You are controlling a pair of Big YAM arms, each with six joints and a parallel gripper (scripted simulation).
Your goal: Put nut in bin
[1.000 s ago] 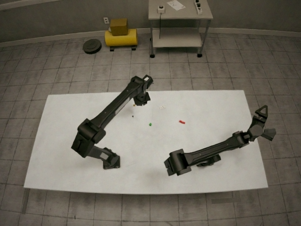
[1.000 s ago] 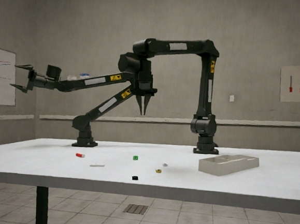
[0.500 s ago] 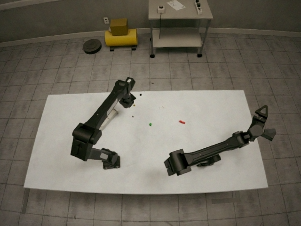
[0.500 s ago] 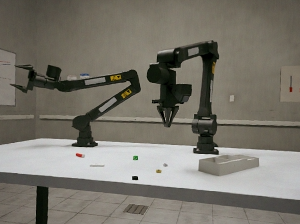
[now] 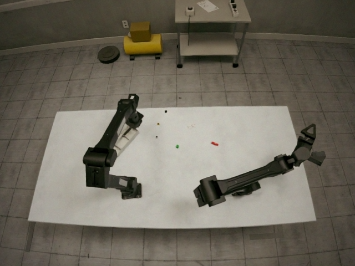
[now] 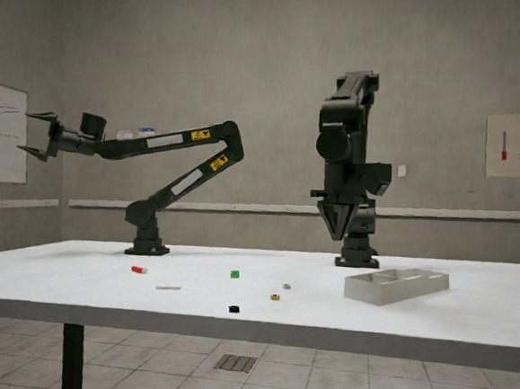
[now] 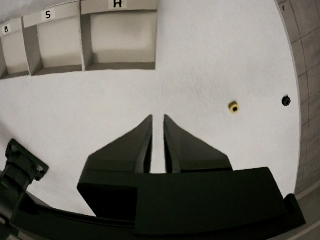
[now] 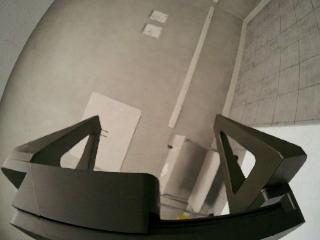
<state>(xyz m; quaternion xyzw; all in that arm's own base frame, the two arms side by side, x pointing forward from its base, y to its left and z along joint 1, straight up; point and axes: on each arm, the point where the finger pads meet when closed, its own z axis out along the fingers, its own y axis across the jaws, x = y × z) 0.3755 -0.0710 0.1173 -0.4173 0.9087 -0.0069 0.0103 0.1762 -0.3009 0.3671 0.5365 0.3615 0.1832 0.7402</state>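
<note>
Right now the bin is 13 cm to the left of my left hand, 10 cm below it and 6 cm behind it. Round my left hand: grey nut: 11 cm below, 10 cm to the right, 3 cm behind; then black nut: 17 cm ahead, 16 cm to the right, 11 cm below; then yellow nut: 11 cm to the right, 11 cm below, 7 cm ahead.
</note>
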